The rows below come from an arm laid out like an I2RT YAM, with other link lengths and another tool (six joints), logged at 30 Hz.
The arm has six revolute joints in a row. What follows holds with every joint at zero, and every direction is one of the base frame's. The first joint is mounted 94.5 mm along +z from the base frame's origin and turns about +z. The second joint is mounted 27 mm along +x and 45.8 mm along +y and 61.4 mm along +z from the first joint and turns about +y. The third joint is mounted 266.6 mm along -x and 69.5 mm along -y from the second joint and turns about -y. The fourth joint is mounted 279.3 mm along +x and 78.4 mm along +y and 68.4 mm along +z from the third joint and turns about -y. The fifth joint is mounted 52.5 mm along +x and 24.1 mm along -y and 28.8 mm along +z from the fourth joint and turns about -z. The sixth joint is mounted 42 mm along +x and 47.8 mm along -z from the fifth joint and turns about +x. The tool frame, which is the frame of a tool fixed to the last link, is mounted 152 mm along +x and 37 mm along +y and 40 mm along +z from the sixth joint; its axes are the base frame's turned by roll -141.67, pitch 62.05 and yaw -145.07 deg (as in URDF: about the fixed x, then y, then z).
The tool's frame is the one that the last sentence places.
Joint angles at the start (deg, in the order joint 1, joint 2, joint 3, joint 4, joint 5, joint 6):
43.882 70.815 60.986 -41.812 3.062 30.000
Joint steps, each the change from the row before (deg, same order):
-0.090 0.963 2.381 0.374 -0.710 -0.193
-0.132 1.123 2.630 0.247 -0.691 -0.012
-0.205 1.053 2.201 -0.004 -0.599 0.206
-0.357 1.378 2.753 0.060 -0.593 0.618
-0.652 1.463 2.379 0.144 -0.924 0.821
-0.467 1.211 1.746 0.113 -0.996 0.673
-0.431 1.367 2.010 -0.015 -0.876 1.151
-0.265 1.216 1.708 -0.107 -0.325 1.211
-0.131 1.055 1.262 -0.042 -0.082 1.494
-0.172 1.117 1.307 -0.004 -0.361 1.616
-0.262 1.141 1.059 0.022 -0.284 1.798
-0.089 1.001 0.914 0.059 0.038 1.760
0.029 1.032 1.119 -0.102 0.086 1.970
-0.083 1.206 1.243 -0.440 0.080 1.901
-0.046 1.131 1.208 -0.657 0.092 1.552
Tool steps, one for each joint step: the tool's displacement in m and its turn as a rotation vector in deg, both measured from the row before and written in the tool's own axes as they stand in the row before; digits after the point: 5 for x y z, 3 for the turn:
-0.01175 0.00519 -0.01105 -0.944 -1.594 -0.435
-0.01265 0.00485 -0.01121 -0.962 -1.570 -0.239
-0.01014 0.00304 -0.00788 -0.799 -1.007 0.084
-0.01334 0.00230 -0.00941 -0.961 -1.312 0.569
-0.01240 0.00053 -0.00607 -1.146 -0.915 0.912
-0.00883 0.00142 -0.00316 -1.124 -0.462 0.602
-0.00970 0.00112 -0.00339 -1.209 -0.460 1.042
-0.00805 0.00007 -0.00211 -0.750 -0.337 1.177
-0.00622 -0.00057 -0.00031 -0.642 -0.165 1.439
-0.00638 0.00007 -0.00005 -0.926 -0.101 1.481
-0.00578 -0.00163 0.00177 -0.821 0.080 1.801
-0.00506 -0.00133 0.00167 -0.603 -0.019 1.722
-0.00503 -0.00038 0.00106 -0.689 -0.013 1.827
-0.00476 -0.00165 0.00233 -0.477 0.291 1.946
-0.00361 -0.00145 0.00253 -0.262 0.445 1.641

